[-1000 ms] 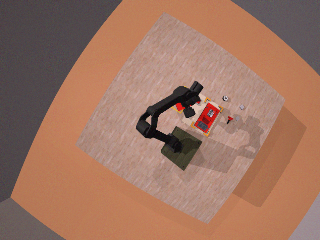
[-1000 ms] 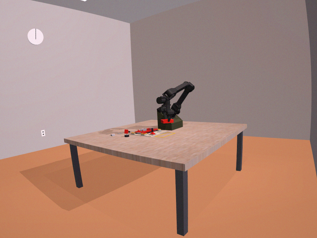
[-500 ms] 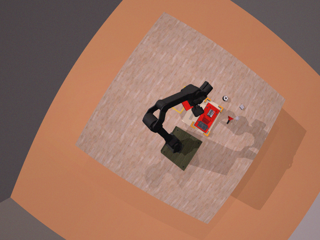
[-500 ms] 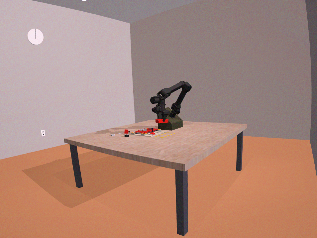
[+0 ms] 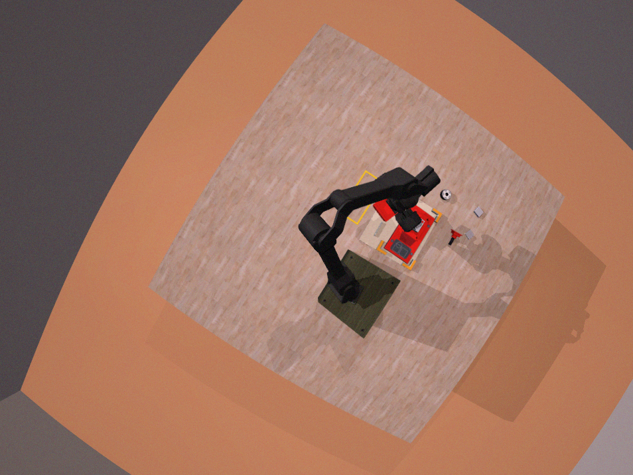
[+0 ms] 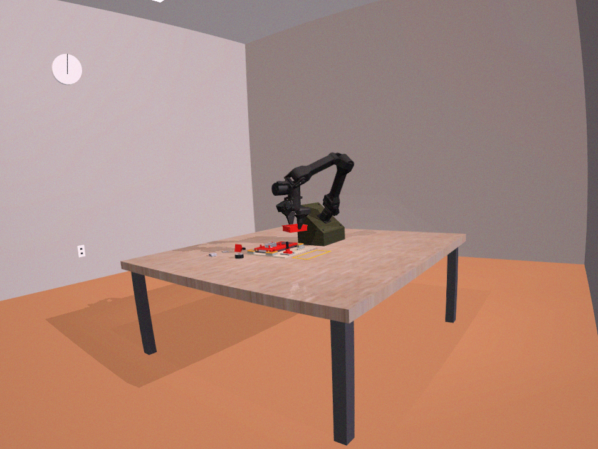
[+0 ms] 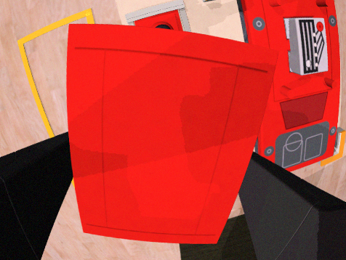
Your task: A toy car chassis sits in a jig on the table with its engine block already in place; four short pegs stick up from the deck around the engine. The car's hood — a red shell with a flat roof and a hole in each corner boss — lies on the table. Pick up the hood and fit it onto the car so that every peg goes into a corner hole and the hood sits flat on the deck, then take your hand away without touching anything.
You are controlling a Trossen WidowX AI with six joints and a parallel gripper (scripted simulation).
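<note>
Right now the grey engine block is 10 mm ahead of my gripper tip, 140 mm to the right of it and 90 mm below it. Also, from my gripper tip: red hood: 10 mm above; white wheel: 170 mm ahead, 200 mm to the right, 110 mm below.
</note>
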